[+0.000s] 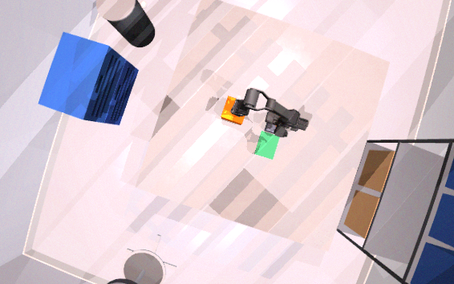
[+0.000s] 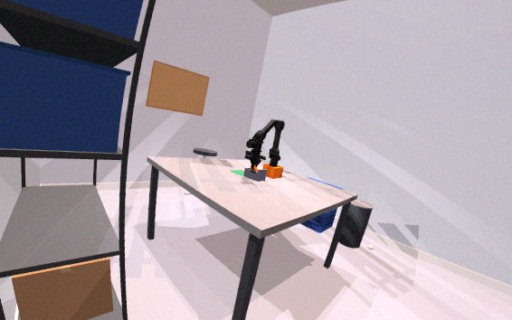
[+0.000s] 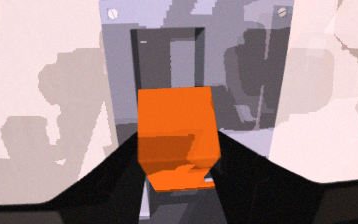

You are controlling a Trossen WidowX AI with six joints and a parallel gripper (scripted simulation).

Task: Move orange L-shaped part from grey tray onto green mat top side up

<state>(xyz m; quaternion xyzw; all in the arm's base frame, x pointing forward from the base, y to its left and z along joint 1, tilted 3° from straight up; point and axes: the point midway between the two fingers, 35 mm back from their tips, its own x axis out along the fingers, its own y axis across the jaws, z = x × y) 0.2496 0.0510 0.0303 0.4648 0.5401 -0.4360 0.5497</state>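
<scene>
My gripper tip is 1 cm short of the green mat, 14 cm to the left of it and 9 cm above it. Also, from my gripper tip: orange L-shaped part 2 cm behind, 3 cm to the left, 3 cm below.
</scene>
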